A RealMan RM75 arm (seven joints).
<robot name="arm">
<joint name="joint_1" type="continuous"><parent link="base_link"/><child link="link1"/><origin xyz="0 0 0.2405" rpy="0 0 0"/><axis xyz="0 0 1"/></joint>
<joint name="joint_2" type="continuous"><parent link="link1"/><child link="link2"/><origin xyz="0 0 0" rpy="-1.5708 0 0"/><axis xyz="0 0 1"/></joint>
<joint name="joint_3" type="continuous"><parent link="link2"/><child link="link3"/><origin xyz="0 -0.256 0" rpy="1.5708 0 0"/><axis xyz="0 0 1"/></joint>
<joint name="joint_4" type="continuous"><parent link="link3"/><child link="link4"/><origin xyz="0 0 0" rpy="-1.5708 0 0"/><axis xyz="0 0 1"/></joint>
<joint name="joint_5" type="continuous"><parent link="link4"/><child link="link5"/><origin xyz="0 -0.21 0" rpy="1.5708 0 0"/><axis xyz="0 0 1"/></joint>
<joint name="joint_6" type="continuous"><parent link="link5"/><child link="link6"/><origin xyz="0 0 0" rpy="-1.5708 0 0"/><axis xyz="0 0 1"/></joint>
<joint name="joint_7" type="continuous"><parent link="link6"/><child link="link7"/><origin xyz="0 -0.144 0" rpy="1.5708 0 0"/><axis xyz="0 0 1"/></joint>
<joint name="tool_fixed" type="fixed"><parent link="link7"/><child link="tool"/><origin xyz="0 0 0" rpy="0 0 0"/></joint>
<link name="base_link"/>
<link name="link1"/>
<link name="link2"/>
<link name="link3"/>
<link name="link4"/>
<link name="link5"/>
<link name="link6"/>
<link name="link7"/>
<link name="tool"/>
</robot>
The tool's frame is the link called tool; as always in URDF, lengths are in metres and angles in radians. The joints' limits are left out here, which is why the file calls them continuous.
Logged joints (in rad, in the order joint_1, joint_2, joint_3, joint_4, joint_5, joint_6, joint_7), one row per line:
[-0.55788, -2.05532, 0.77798, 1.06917, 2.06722, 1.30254, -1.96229]
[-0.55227, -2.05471, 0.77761, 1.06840, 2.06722, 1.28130, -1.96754]
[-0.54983, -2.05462, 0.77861, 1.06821, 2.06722, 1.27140, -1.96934]
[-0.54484, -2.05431, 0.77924, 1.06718, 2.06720, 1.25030, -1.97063]
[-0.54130, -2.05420, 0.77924, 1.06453, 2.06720, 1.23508, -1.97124]
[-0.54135, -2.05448, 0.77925, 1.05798, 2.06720, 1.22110, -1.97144]
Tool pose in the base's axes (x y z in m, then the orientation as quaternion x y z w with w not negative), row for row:
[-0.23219, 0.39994, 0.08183, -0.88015, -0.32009, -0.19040, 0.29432]
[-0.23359, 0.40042, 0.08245, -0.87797, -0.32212, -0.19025, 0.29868]
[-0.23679, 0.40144, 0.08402, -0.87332, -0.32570, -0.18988, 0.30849]
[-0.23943, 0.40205, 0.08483, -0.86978, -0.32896, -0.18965, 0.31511]
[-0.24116, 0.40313, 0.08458, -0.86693, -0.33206, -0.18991, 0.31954]
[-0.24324, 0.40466, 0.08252, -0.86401, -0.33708, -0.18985, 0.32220]
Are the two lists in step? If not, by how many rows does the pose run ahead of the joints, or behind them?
The pose runs 1 row ahead of the joints: the pose in row i belongs to the joints in row i + 1.
